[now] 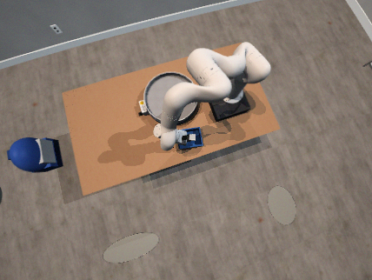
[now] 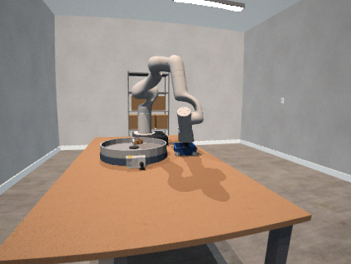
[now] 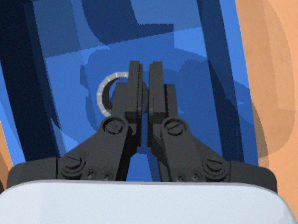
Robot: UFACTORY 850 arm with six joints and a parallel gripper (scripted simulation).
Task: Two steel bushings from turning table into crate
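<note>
Now: hand 1 cm past the blue crate, 1 cm to the left of it and 3 cm above it. The rest, counted from my hand: grey turning table: 6 cm ahead, 36 cm to the right.
</note>
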